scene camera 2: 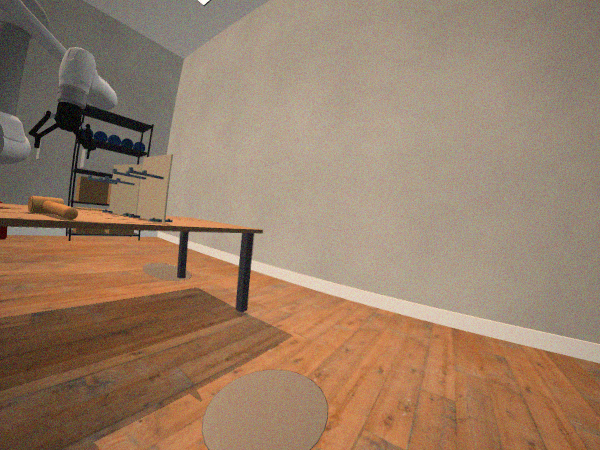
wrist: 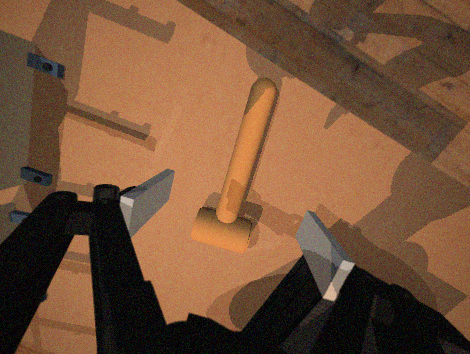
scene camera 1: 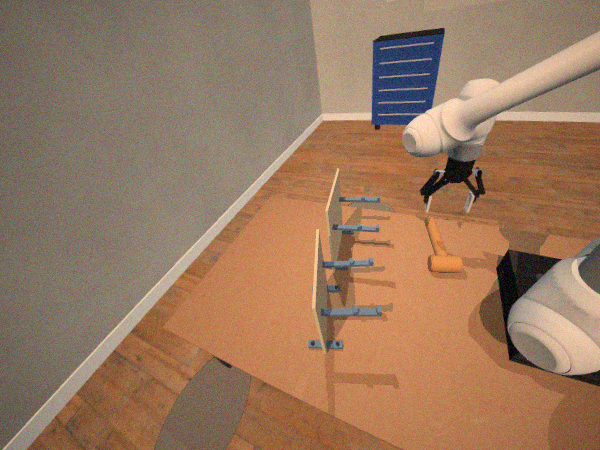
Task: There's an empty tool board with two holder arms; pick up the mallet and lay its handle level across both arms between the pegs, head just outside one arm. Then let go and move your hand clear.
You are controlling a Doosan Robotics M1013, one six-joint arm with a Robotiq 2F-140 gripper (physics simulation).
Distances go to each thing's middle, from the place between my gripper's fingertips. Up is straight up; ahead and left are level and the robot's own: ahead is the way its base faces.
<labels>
I see my gripper 2 cm past the orange mallet [scene camera 1: 440,262], 1 cm to the right of it and 16 cm above it.
</labels>
